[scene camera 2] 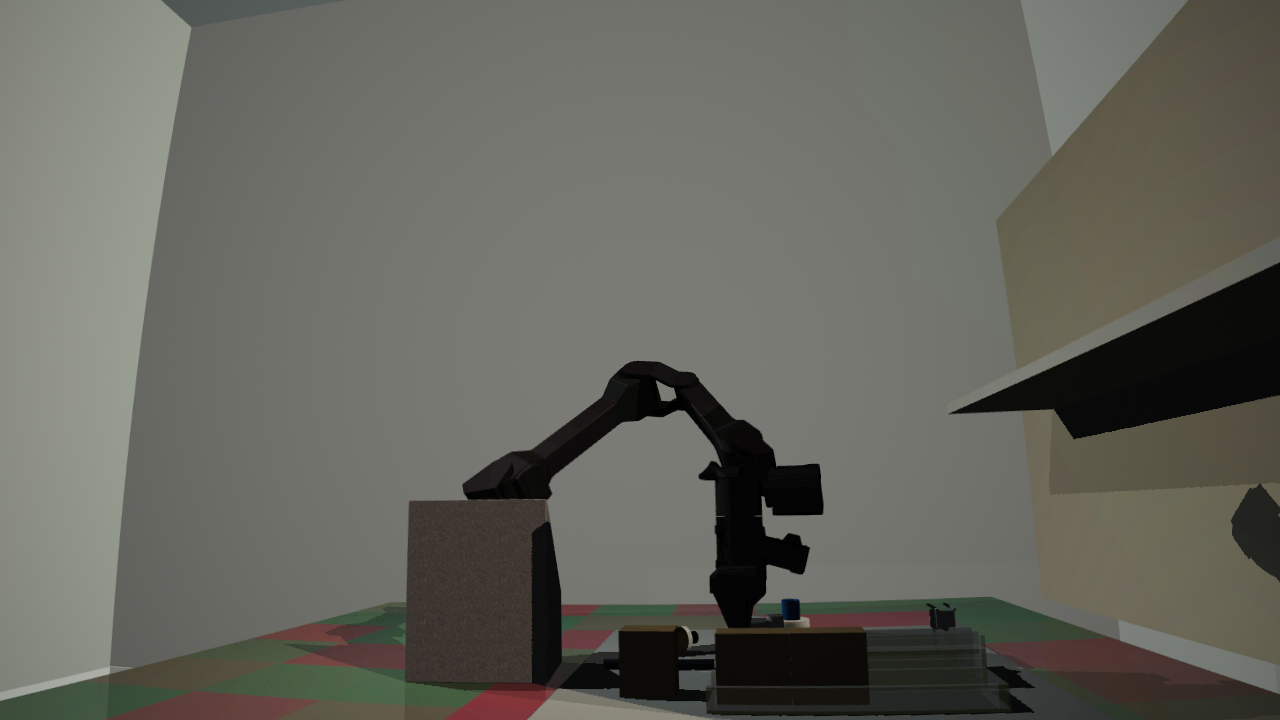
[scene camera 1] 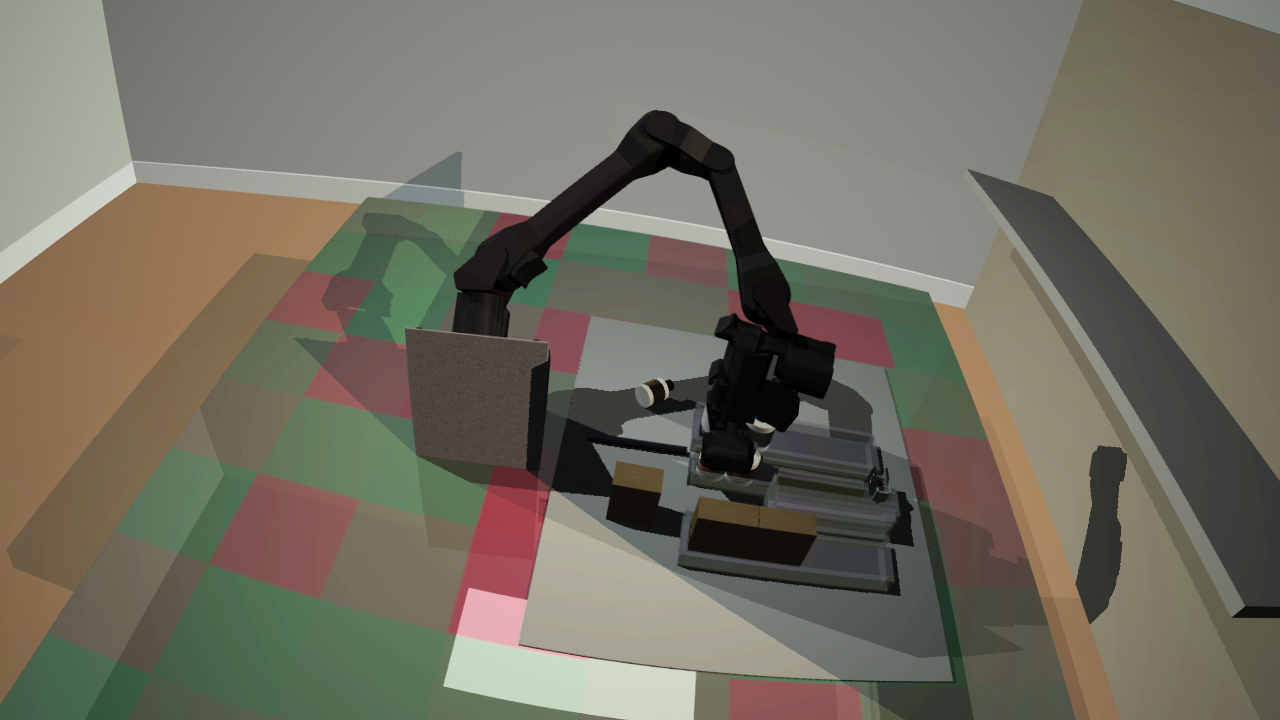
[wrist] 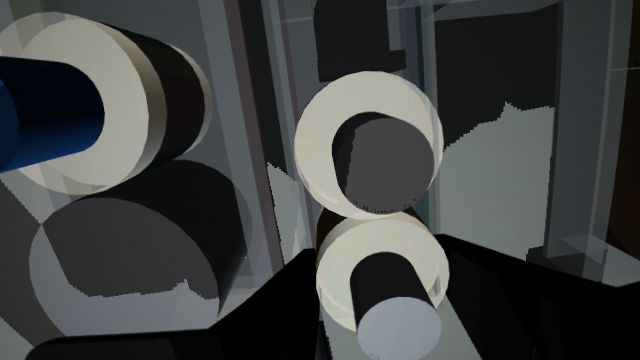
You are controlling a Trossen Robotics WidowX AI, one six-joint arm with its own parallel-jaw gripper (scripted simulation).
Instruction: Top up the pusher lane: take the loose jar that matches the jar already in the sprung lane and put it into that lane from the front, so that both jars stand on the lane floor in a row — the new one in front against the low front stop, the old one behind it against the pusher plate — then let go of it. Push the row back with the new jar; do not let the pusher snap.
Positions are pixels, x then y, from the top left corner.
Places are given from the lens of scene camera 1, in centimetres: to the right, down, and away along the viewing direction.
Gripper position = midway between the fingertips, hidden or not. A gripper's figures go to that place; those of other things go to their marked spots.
my gripper (scene camera 1: pixel 714 458): 10, 13, 96
brown box (scene camera 1: pixel 636 491): 0, 16, 86
black bar (scene camera 1: pixel 596 437): -6, 11, 99
lane rack (scene camera 1: pixel 842 504): 27, 19, 91
pusher plate (scene camera 1: pixel 879 495): 32, 18, 89
The marked spots on the brown box and the black bar are 16 cm apart.
